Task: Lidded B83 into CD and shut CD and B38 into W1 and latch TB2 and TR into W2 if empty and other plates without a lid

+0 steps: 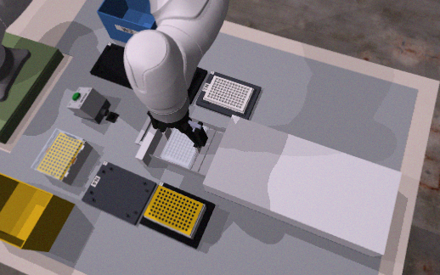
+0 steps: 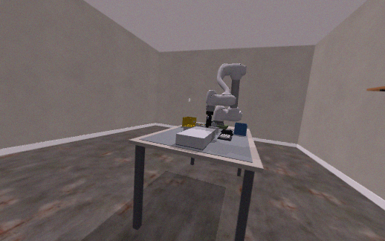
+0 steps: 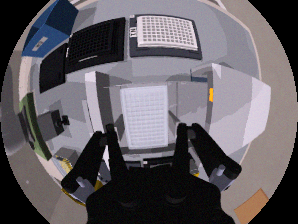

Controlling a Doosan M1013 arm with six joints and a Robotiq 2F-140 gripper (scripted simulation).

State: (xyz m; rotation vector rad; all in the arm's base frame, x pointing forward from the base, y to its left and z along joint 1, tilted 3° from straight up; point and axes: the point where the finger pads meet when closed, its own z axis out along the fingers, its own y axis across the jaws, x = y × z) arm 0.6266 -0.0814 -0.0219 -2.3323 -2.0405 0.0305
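The flat grey lid lies 10 mm below my hand. Also, from my hand: cooler CD: 170 mm ahead, 20 mm to the right, 10 mm below; then clear assay plate: 20 mm below; then cooler drawer: 30 mm ahead, 20 mm below.
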